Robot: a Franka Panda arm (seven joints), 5 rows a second.
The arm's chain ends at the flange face. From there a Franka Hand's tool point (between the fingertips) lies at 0.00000 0.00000 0.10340 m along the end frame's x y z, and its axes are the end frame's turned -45 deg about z.
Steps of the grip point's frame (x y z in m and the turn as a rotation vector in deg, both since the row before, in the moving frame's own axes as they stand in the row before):
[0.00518, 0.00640, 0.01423, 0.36, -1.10, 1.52]
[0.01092, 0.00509, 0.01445, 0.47, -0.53, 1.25]
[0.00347, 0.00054, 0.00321, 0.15, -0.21, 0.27]
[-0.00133, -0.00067, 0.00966, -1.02, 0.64, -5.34]
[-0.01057, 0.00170, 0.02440, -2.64, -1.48, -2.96]
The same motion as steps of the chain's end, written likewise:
[0.01006, -0.00006, 0.01425, -0.52, -1.03, 1.52]
[0.01260, -0.00419, 0.01446, -0.04, -0.71, 1.25]
[0.00330, -0.00215, 0.00321, -0.04, -0.25, 0.27]
[-0.00355, 0.00008, 0.00968, -0.27, 1.17, -5.34]
[-0.00789, 0.00346, 0.02454, -2.91, 0.82, -2.96]

